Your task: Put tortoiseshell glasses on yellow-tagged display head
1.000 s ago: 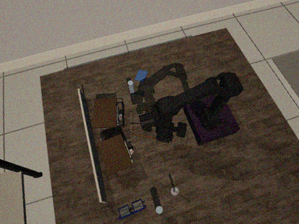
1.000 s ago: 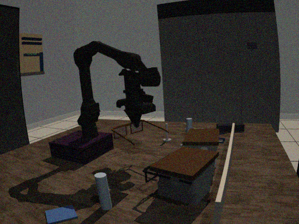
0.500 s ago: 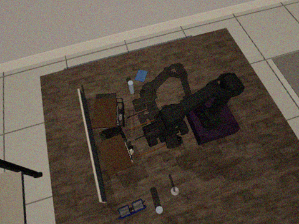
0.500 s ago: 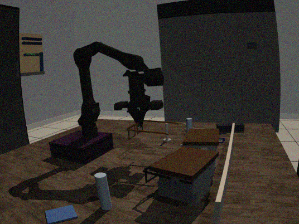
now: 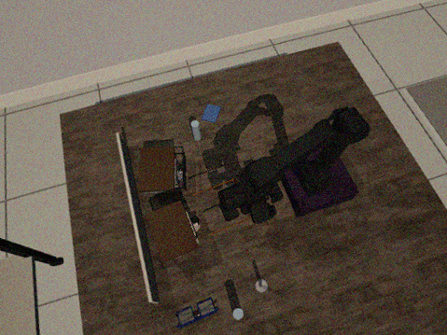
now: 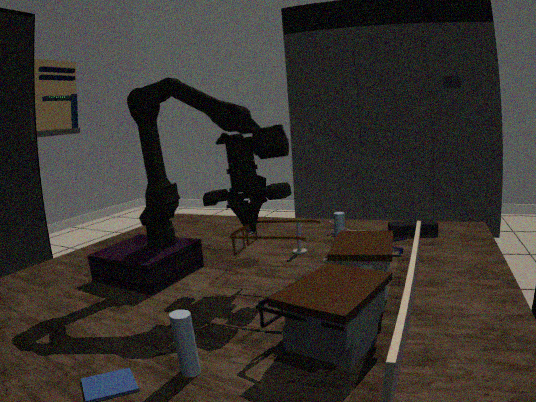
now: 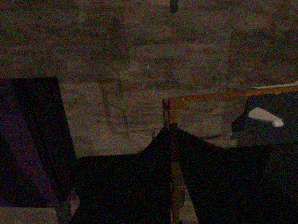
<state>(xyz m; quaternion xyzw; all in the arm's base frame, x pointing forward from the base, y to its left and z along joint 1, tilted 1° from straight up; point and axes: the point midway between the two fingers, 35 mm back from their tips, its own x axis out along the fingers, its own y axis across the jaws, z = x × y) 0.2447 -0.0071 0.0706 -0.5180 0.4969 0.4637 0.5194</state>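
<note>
My gripper tip is now 22 cm short of the display head, 4 cm to the left of it and 6 cm above it. Round my gripper tip: white-footed pin: 6 cm ahead, 22 cm to the left, 9 cm below; flat pair of glasses: 18 cm ahead, 39 cm to the left, 10 cm below; long rail: 34 cm ahead, 17 cm to the right, 6 cm below.
</note>
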